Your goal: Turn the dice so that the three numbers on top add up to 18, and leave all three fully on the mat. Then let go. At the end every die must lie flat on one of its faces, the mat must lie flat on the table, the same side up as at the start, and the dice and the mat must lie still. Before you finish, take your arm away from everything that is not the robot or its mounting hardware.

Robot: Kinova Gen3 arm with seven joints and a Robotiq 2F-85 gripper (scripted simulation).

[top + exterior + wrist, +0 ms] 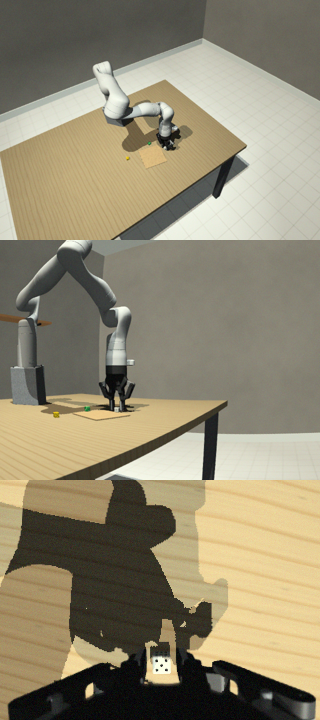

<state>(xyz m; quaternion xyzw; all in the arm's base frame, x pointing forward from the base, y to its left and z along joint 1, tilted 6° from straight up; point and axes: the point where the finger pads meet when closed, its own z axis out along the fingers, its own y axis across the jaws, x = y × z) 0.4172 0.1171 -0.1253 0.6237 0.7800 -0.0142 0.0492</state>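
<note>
Right now the white die is 10 mm below my hand. Round my hand: yellow die 240 mm to the right, 70 mm behind, 10 mm below; then tan mat 100 mm to the right, 20 mm below; then green die 90 mm behind, 60 mm to the right, 10 mm below.
</note>
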